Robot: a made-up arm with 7 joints.
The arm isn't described. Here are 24 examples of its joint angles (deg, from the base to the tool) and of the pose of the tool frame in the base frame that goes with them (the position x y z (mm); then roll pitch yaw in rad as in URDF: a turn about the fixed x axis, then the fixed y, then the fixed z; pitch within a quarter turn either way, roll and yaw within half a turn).
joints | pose
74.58 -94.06 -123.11 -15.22 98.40 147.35 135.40 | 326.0 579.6 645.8 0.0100 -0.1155 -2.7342
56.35 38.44 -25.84 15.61 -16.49 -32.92 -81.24 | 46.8 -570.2 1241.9 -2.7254 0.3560 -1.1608
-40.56 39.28 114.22 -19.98 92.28 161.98 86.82 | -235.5 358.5 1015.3 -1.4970 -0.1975 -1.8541
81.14 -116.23 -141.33 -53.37 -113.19 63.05 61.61 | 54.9 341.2 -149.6 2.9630 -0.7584 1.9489
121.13 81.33 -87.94 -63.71 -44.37 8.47 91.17 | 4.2 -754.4 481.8 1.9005 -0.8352 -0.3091
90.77 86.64 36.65 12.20 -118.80 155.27 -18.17 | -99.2 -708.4 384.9 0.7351 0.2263 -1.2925
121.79 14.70 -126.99 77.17 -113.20 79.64 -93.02 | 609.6 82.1 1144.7 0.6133 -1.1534 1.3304
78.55 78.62 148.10 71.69 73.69 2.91 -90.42 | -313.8 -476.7 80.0 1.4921 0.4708 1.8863
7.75 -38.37 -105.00 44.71 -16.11 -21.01 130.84 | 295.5 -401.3 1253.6 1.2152 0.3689 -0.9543
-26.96 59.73 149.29 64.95 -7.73 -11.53 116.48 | -476.4 629.0 470.8 2.9259 0.8089 -2.4694
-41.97 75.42 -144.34 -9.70 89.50 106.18 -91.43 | -637.5 552.6 471.9 0.1969 0.9901 -3.1117
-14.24 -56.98 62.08 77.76 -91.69 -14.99 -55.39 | 822.7 127.3 701.5 2.0696 -0.8033 -1.0458
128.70 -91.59 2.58 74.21 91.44 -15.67 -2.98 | -298.1 193.3 -14.0 0.1938 -1.0305 -0.4344
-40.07 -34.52 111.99 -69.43 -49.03 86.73 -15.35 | -52.7 -507.8 730.5 0.5828 0.2842 -0.2318
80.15 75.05 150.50 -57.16 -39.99 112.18 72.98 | 213.8 -387.1 884.3 -1.5537 0.2125 -1.5023
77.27 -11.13 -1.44 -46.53 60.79 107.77 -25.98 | 255.5 -96.1 1251.9 -1.0269 -0.8642 1.9231
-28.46 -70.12 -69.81 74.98 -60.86 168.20 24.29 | 502.9 -470.8 662.0 -3.1003 0.3393 -1.9578
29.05 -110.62 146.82 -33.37 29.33 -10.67 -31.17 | 728.4 372.9 94.0 -0.2264 -0.3571 2.4976
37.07 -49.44 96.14 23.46 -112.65 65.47 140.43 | 370.7 336.7 1304.2 0.3971 -0.2056 2.4847
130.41 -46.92 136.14 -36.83 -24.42 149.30 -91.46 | -163.4 451.3 651.1 1.4707 1.1358 -3.0487
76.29 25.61 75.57 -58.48 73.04 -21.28 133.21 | 155.4 -623.7 1204.0 1.0251 0.6717 -0.8513
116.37 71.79 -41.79 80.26 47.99 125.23 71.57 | 593.1 -257.8 751.6 -1.6483 -1.0429 -2.2619
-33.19 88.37 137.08 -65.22 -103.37 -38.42 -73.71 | -480.4 -21.8 880.6 -2.2856 -0.0227 -0.9626
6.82 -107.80 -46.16 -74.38 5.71 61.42 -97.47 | 540.1 195.9 785.5 -2.1100 -1.0055 -1.0911
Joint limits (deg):
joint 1: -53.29..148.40
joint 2: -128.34..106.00
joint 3: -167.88..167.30
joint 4: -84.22..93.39
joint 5: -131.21..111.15
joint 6: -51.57..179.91
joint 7: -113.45..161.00
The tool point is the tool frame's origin. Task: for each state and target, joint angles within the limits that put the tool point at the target. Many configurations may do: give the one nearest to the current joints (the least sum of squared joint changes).
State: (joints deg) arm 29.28 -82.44 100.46 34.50 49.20 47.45 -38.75
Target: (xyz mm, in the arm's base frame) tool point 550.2 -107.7 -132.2
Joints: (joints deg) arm -18.32 -121.92 73.58 19.98 39.82 84.28 -38.91
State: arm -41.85 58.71 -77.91 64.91 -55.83 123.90 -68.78
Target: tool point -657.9 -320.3 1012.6
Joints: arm -1.98 58.41 -84.13 74.04 -54.30 100.88 -70.08
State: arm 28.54 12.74 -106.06 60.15 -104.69 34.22 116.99
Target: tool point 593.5 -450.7 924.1
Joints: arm 16.71 -28.99 -88.61 87.84 -116.27 40.83 119.25
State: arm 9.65 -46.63 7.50 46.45 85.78 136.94 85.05
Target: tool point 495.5 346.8 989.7
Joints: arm 43.31 -26.58 23.74 21.39 88.93 103.56 83.44
